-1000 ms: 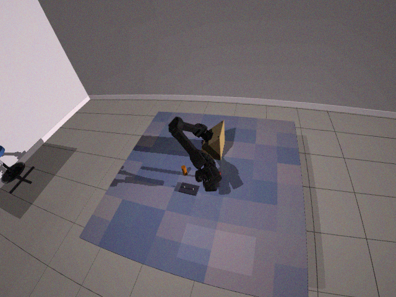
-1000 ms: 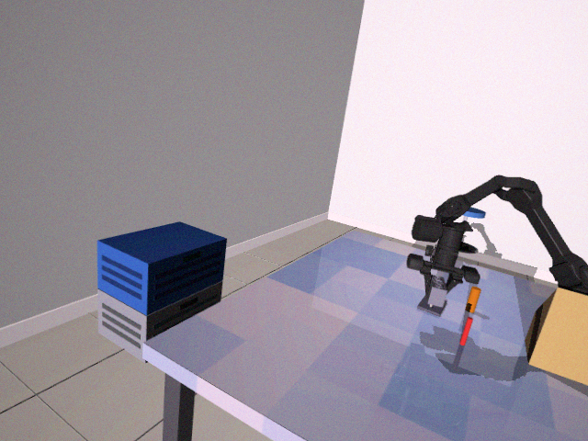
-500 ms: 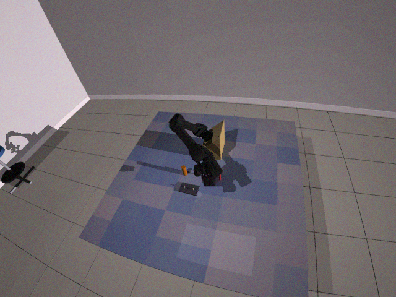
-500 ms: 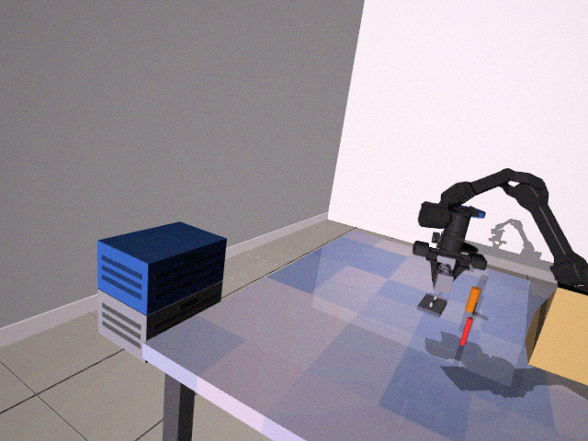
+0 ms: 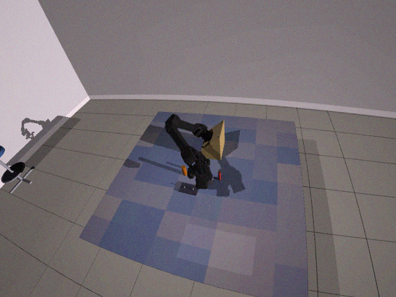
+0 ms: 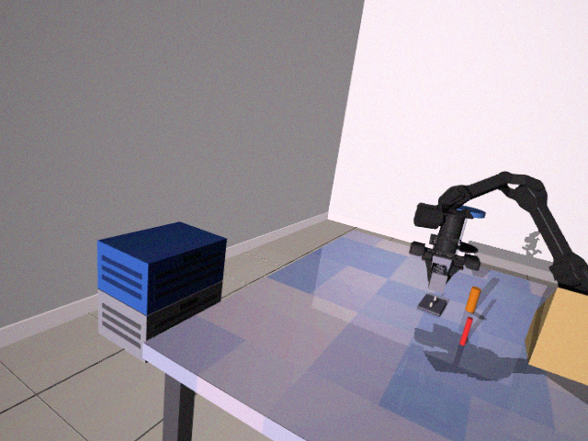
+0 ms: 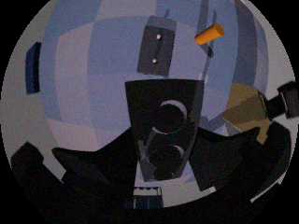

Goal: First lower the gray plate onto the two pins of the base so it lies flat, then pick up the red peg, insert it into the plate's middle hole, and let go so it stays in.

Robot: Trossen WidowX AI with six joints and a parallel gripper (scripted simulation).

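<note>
The base is 120 mm to the right of my gripper tip and 110 mm below it. Round my gripper tip: gray plate 30 mm above; then red peg 110 mm behind, 80 mm below, 60 mm to the left; then orange peg 180 mm to the right, 100 mm behind, 80 mm below.
</note>
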